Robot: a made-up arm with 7 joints.
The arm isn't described. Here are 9 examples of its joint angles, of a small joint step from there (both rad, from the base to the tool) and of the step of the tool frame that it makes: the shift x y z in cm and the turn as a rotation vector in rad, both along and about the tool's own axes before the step.
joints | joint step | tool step
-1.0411 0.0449 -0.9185 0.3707 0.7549 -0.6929 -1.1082 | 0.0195 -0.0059 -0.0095 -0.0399 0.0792 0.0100 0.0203 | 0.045 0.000 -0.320 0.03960 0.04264 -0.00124
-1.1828 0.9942 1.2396 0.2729 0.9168 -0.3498 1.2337 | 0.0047 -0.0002 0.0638 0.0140 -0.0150 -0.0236 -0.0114 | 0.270 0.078 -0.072 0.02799 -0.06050 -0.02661
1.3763 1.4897 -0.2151 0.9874 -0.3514 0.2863 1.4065 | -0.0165 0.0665 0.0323 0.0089 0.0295 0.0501 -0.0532 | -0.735 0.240 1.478 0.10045 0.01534 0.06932
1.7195 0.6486 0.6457 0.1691 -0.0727 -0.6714 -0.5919 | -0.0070 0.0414 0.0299 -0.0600 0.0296 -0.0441 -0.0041 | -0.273 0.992 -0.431 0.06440 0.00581 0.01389
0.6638 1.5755 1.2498 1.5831 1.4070 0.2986 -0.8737 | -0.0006 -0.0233 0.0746 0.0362 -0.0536 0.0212 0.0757 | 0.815 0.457 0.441 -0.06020 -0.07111 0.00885
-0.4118 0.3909 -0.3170 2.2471 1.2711 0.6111 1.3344 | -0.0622 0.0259 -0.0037 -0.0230 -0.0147 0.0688 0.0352 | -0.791 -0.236 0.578 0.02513 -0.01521 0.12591
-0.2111 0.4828 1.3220 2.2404 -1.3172 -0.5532 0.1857 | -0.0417 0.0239 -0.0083 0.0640 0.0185 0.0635 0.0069 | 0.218 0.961 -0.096 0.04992 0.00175 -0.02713
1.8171 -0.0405 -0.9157 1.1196 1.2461 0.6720 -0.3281 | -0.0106 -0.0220 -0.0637 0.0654 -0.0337 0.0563 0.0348 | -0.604 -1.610 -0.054 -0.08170 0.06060 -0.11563
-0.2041 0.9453 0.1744 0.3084 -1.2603 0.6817 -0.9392 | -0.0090 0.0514 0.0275 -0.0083 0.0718 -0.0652 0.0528 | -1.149 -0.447 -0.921 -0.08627 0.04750 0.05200
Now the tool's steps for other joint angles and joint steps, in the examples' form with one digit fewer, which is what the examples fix.
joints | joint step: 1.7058 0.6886 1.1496 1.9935 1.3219 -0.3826 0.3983 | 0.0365 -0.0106 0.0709 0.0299 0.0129 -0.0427 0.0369
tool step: 0.96 -0.04 -0.39 -0.0425 -0.1339 -0.0561
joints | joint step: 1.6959 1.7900 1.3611 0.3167 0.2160 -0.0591 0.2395 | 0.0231 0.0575 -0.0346 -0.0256 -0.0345 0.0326 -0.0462
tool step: 1.24 0.26 -0.24 0.0519 0.0124 -0.0505
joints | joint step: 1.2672 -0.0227 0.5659 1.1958 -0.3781 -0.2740 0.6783 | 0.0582 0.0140 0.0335 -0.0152 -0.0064 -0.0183 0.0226
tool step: 0.59 0.89 -0.50 0.0191 -0.0456 -0.0201
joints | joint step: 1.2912 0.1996 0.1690 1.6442 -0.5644 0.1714 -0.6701 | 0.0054 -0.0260 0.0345 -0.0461 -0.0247 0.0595 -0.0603
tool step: -0.61 -0.25 0.08 0.0660 0.0909 -0.0750
